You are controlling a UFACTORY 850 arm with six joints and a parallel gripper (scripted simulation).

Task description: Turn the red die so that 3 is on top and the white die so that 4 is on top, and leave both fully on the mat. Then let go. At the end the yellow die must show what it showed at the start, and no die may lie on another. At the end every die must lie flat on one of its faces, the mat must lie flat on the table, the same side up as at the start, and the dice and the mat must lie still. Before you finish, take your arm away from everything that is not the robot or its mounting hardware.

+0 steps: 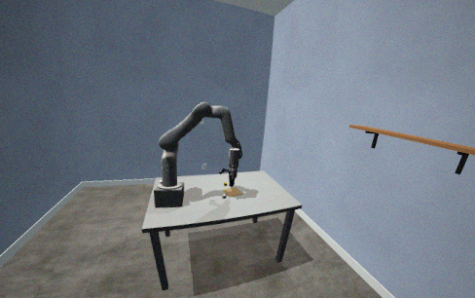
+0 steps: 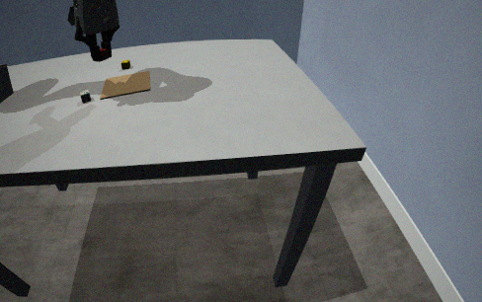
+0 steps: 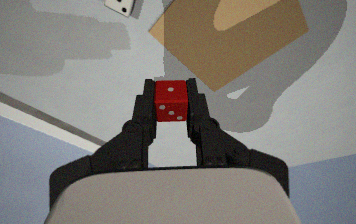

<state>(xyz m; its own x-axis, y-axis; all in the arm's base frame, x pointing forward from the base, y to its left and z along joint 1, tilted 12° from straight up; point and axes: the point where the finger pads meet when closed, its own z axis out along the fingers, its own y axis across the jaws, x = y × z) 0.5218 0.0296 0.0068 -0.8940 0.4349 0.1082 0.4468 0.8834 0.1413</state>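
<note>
Now: the tan mat 120 mm below my hand, 70 mm to the left of it and 20 mm ahead of it. Round my hand: white die 110 mm below, 60 mm behind, 20 mm to the right; red die 10 mm below; yellow die 200 mm to the left, 110 mm below, 30 mm behind.
</note>
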